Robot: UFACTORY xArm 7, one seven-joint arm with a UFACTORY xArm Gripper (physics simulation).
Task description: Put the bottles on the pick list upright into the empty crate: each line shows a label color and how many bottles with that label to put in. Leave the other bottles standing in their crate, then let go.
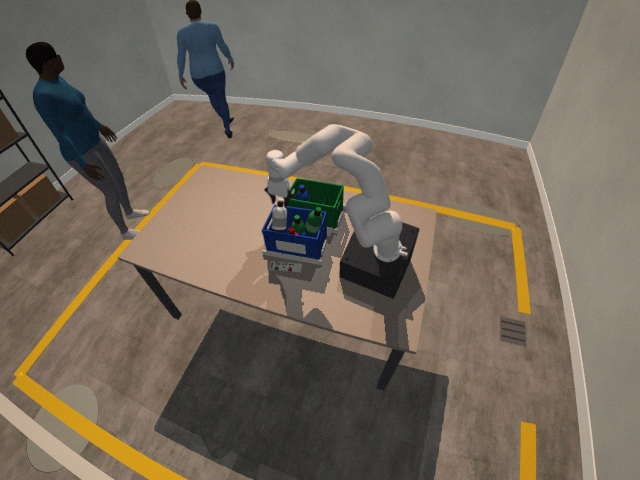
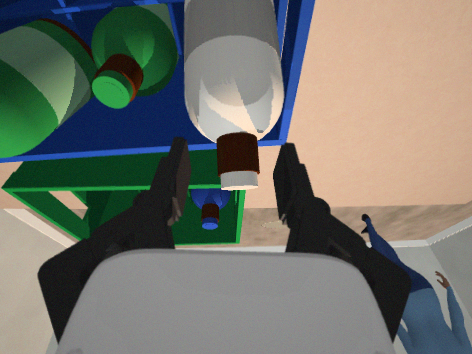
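Pixels of known places: gripper, fingertip midpoint: (image 1: 280, 203) (image 2: 233, 156); arm's base, link origin: (image 1: 387, 248).
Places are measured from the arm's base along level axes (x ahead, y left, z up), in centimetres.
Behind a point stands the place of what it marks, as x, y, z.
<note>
The blue crate (image 1: 292, 244) @(43.7, 8.7, -6.6) (image 2: 300, 65) @(60.1, -0.3, 0.1) holds a white-capped bottle with a grey-white body (image 1: 279, 218) @(54.5, 0.3, -0.8) (image 2: 232, 80) @(55.8, -1.0, 1.8), a large green bottle (image 1: 313, 223) @(37.2, -2.2, -0.2) (image 2: 30, 95) @(41.4, -4.5, -0.6), a smaller green bottle (image 1: 297, 223) @(46.4, -2.8, -4.1) (image 2: 145, 50) @(48.9, -2.6, -5.3) and a red-capped bottle (image 1: 292, 231) @(44.9, 5.2, -1.5). The green crate (image 1: 330, 210) @(34.0, -16.0, -2.5) (image 2: 100, 175) @(42.4, -14.9, -1.5) behind it holds a blue bottle (image 1: 302, 194) @(54.2, -25.0, -5.1) (image 2: 210, 205) @(55.2, -25.5, -4.2). The pick list (image 1: 285, 266) @(45.5, 15.0, -17.2) lies at the blue crate's front; its text is too small to read. My gripper (image 1: 279, 199) @(56.2, -4.9, 4.0) (image 2: 233, 156) @(56.2, -4.9, 4.0) is open, its fingers on either side of the white-capped bottle's neck, not touching it.
The crates stand close together on the table (image 1: 206, 222) @(103.7, 4.5, -17.4). The black robot base (image 1: 364, 276) @(6.3, 11.9, -9.1) is right of them. Two people, one in a teal top (image 1: 64, 113) and one in light blue (image 1: 204, 49) (image 2: 427, 310), stand beyond the table.
</note>
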